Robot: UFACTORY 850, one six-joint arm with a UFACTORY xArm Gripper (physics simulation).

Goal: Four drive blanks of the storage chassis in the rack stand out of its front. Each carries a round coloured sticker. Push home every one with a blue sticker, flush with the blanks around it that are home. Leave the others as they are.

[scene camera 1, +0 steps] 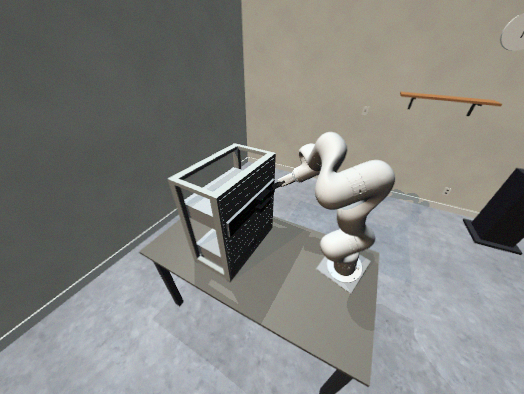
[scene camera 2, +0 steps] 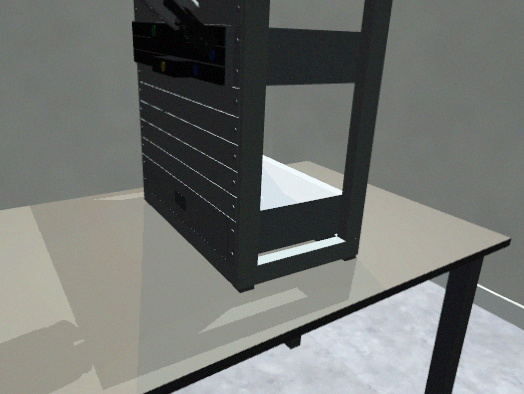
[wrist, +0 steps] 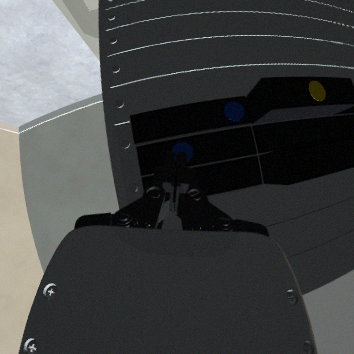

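The storage chassis [scene camera 2: 142, 44] [wrist: 200, 134] is a dark band in the rack [scene camera 1: 192, 187] [scene camera 2: 252, 150]. The yellow-stickered blank [scene camera 2: 163, 66] [wrist: 317, 91] clearly stands out. A green sticker [scene camera 2: 153, 31] shows in scene camera 2. One blue sticker [scene camera 2: 195, 70] [wrist: 233, 111] is in the same row as the yellow; its blank looks set back from the yellow one. The other blue sticker [scene camera 2: 212, 55] [wrist: 182, 150] is one row away, partly behind the fingertips in the wrist view. My gripper [scene camera 1: 276, 186] [wrist: 174, 165] is shut and empty at this blank; contact and exact flushness cannot be told.
The rack stands on the table [scene camera 1: 320, 310] [scene camera 2: 425, 220], facing the arm's base [scene camera 1: 345, 270]. Closed panels [scene camera 2: 190, 130] with thin bright seams fill the rack front below the chassis. The rack's side post [wrist: 112, 125] is beside the chassis in the wrist view.
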